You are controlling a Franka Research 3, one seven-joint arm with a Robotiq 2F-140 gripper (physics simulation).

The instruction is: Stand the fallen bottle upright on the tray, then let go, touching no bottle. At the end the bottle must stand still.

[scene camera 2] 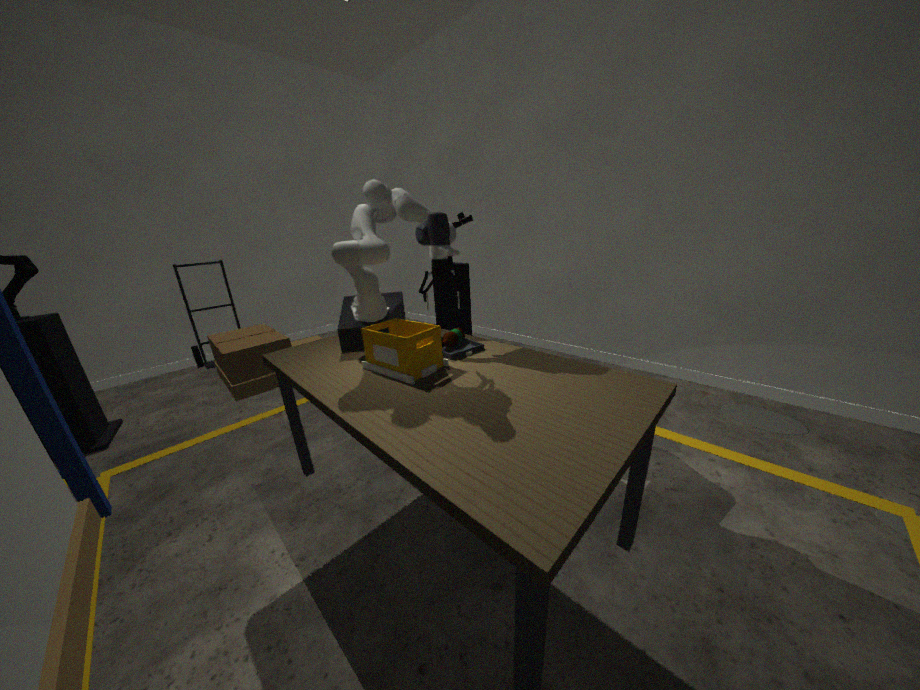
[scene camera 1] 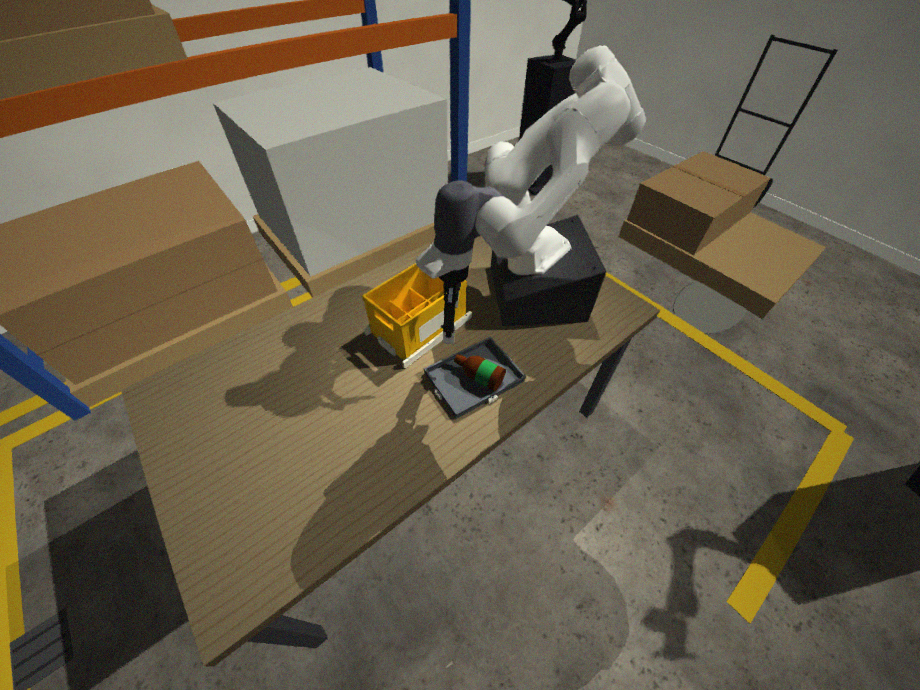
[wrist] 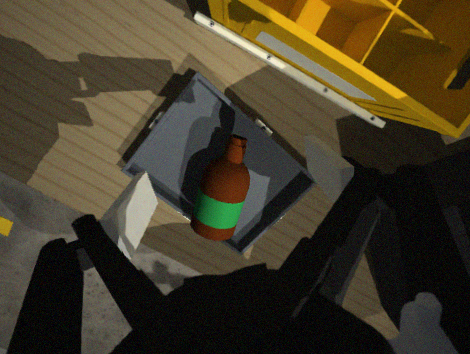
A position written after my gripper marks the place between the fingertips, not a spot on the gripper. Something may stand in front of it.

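Observation:
My gripper point(scene camera 1: 450, 323) is visible; it also appears in scene camera 2 point(scene camera 2: 443, 308). The gripper shows in the wrist view point(wrist: 227, 171) as well, and I see a brown bottle point(wrist: 225, 181).

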